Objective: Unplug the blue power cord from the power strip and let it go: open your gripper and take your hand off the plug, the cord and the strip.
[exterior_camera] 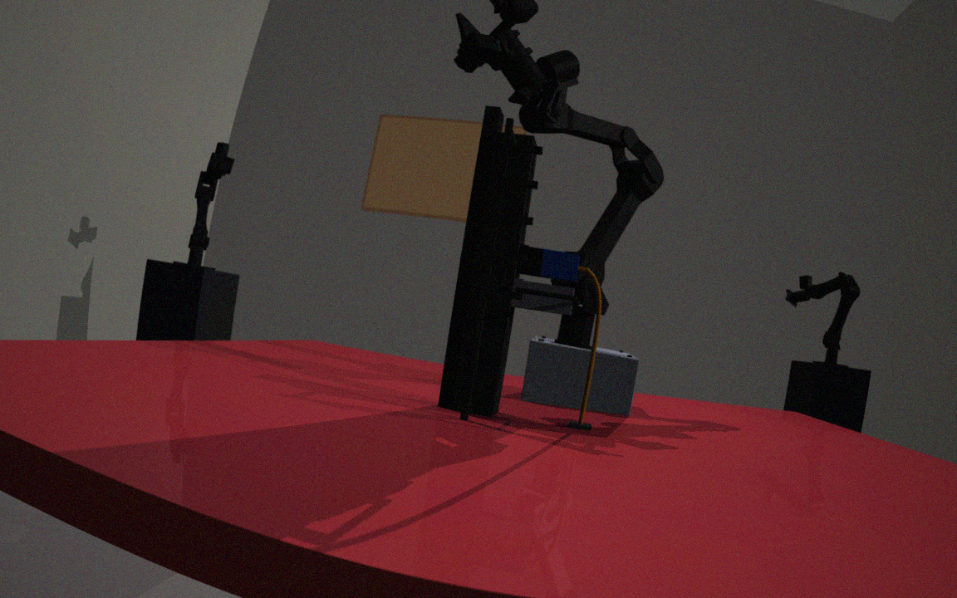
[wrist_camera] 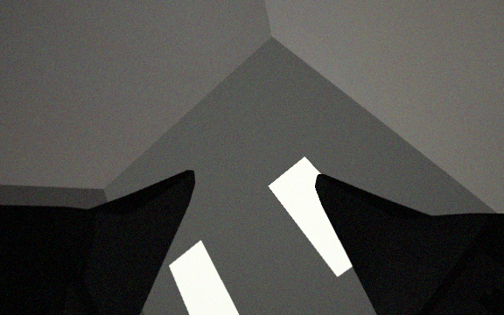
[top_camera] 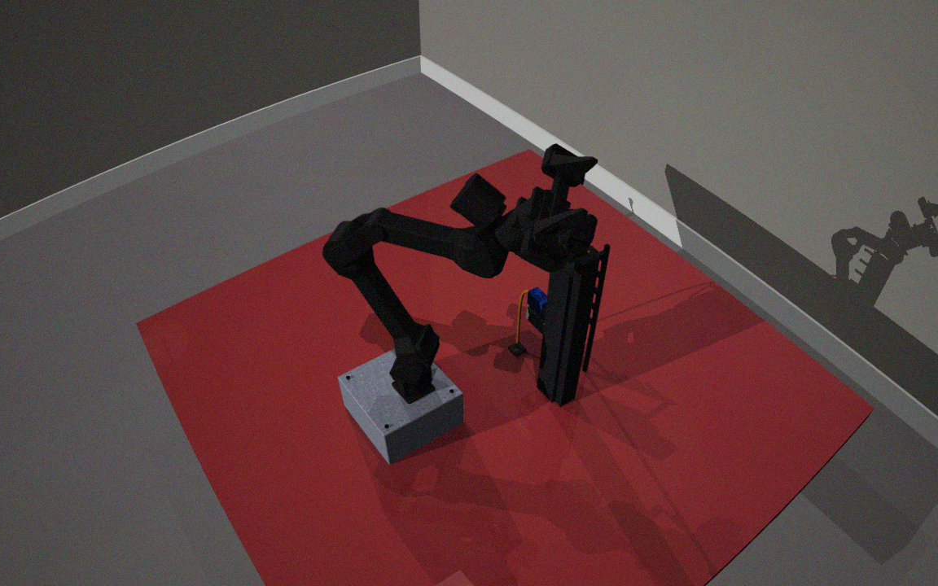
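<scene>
My gripper tip is 140 mm short of the blue plug, 190 mm to the right of it and 460 mm above it. The rest, counted from my gripper tip: black power strip (130 mm ahead, 120 mm to the left, 480 mm below).
</scene>
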